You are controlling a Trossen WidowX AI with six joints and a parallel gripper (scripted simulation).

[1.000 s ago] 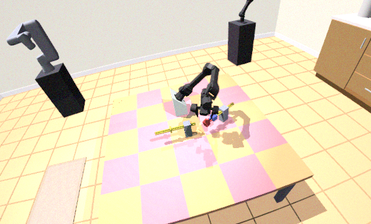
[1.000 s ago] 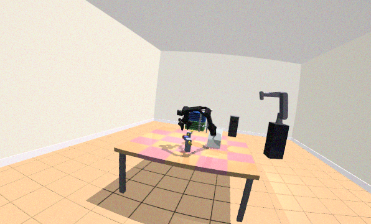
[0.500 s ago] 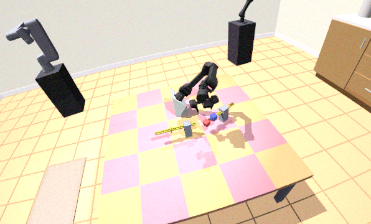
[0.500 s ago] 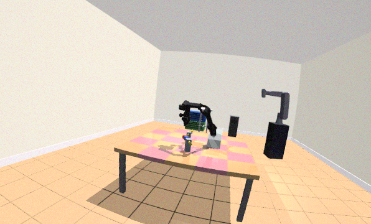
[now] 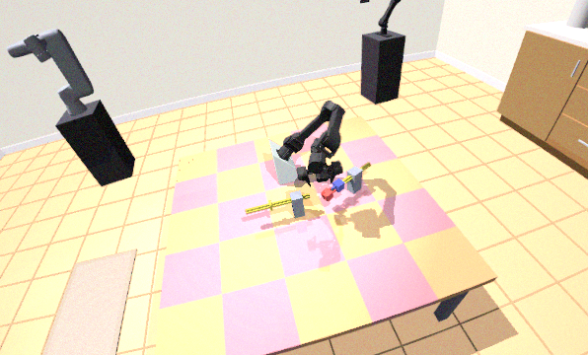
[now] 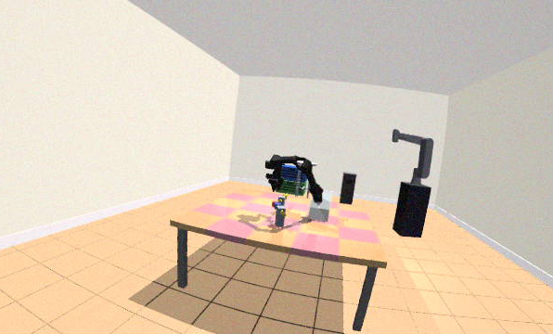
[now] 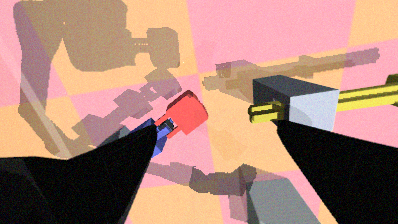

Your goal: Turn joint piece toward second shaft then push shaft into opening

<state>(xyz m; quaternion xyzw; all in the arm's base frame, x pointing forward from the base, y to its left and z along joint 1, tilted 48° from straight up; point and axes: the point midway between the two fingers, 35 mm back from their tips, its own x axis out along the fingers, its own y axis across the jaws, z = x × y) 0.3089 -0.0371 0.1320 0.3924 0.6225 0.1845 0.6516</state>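
Right now my gripper tip is 1 cm past the dark red joint piece, 4 cm to the right of it and 9 cm above it.
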